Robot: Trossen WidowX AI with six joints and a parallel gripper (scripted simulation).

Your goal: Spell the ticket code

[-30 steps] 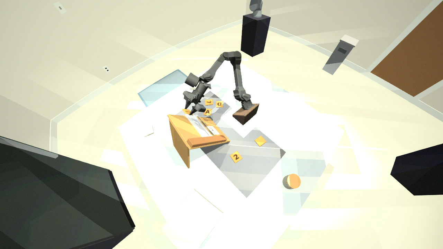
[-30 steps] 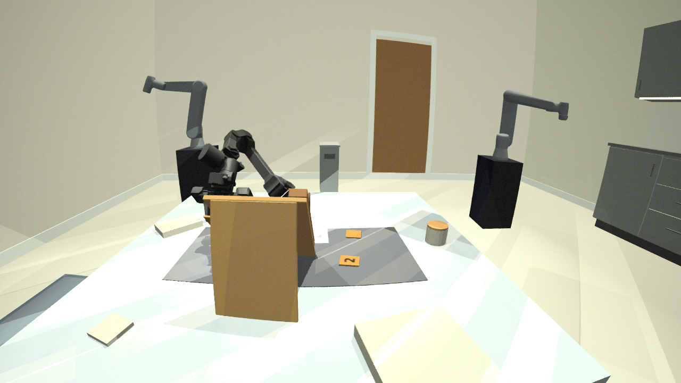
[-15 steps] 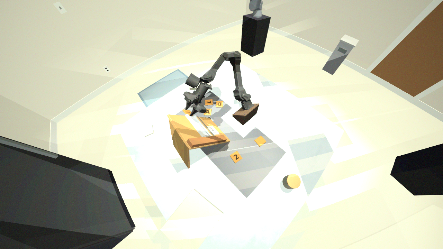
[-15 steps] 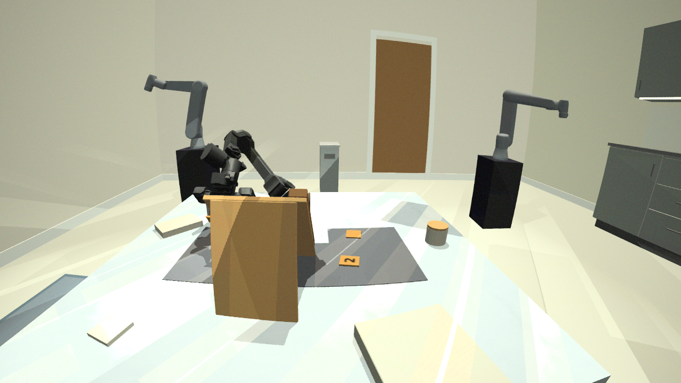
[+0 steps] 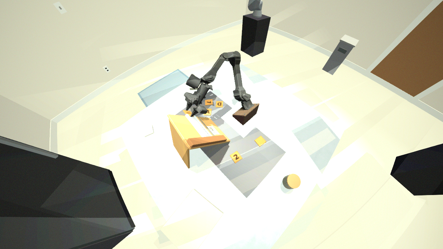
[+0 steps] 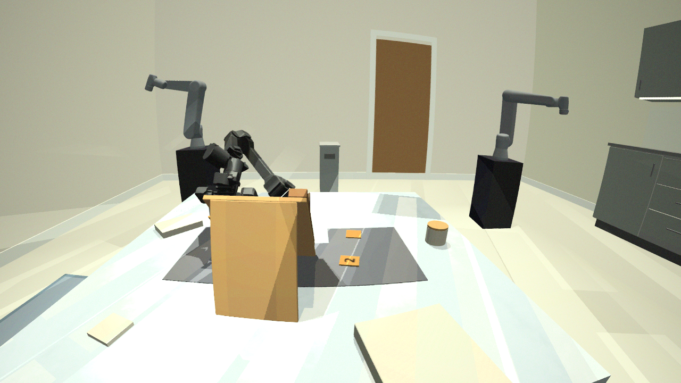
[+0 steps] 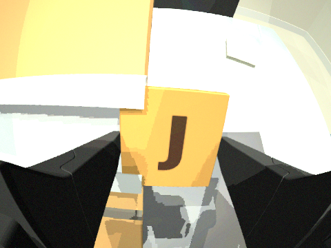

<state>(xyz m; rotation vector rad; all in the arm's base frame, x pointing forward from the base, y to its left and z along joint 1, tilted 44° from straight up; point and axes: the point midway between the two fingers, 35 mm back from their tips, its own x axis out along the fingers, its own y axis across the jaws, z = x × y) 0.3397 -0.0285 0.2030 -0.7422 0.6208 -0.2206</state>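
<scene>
Right now my gripper tip is 15 cm to the right of the white ticket, 8 cm above it and 7 cm past it. From my gripper tip the other things lie so: grey mat: 18 cm to the left, 17 cm behind, 16 cm below; pale pad: 31 cm ahead, 19 cm to the right, 15 cm below; round tan-lidded canister: 68 cm to the left, 24 cm behind, 12 cm below.
</scene>
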